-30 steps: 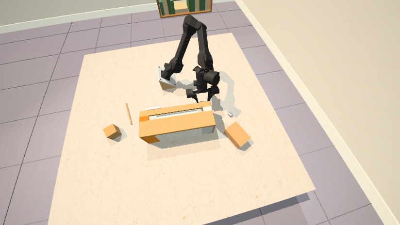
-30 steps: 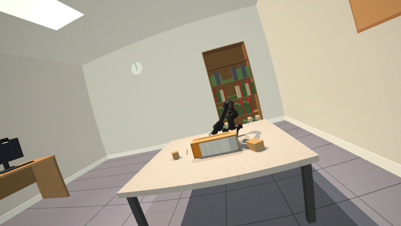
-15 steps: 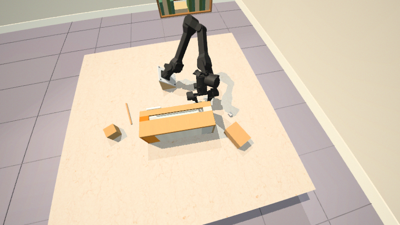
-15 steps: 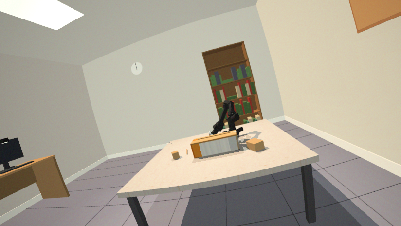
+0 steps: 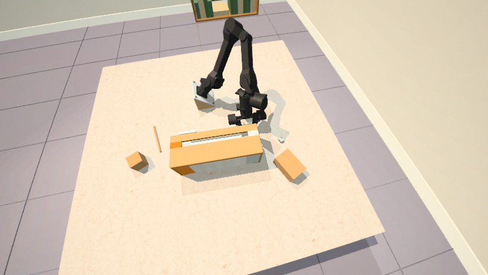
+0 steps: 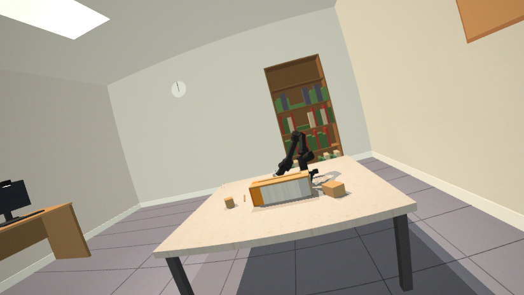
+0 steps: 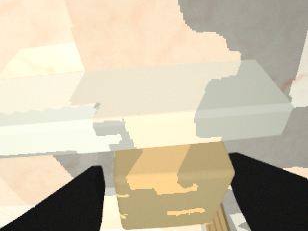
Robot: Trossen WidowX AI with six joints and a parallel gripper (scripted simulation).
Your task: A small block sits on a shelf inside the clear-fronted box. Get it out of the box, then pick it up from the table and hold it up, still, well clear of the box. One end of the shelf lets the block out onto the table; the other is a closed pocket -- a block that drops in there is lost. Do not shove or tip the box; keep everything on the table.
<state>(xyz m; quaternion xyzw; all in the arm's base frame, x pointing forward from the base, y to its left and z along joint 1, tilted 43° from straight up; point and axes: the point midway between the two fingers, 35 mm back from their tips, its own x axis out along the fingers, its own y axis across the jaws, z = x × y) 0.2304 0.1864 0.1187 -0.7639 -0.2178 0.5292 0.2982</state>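
The clear-fronted box is 16 cm to the right of my gripper tip, 7 cm ahead of it and 5 cm above it. Round my gripper tip: small tan block 1 cm behind, 1 cm above; small grey block 16 cm to the left, 8 cm ahead; larger tan block 22 cm ahead, 15 cm to the left, 2 cm above.
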